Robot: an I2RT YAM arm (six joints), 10 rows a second.
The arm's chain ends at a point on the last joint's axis. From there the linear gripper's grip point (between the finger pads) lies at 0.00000 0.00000 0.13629 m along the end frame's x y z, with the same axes.
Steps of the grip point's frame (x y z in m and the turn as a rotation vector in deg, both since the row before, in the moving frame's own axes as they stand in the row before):
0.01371 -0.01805 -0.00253 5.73 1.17 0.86
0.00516 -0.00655 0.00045 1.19 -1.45 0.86
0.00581 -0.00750 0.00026 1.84 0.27 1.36
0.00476 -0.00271 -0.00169 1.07 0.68 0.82
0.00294 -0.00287 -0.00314 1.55 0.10 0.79
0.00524 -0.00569 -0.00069 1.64 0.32 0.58
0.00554 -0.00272 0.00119 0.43 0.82 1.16
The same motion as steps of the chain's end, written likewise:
0.01083 -0.00447 -0.00182 5.73 1.17 0.86
0.00859 -0.00369 0.00052 1.19 -1.45 0.86
0.00512 -0.00313 0.00033 1.84 0.27 1.36
0.00312 -0.00018 -0.00166 1.07 0.68 0.82
0.00268 0.00081 -0.00309 1.55 0.10 0.79
0.00446 -0.00179 -0.00063 1.64 0.32 0.58
0.00358 -0.00172 0.00121 0.43 0.82 1.16

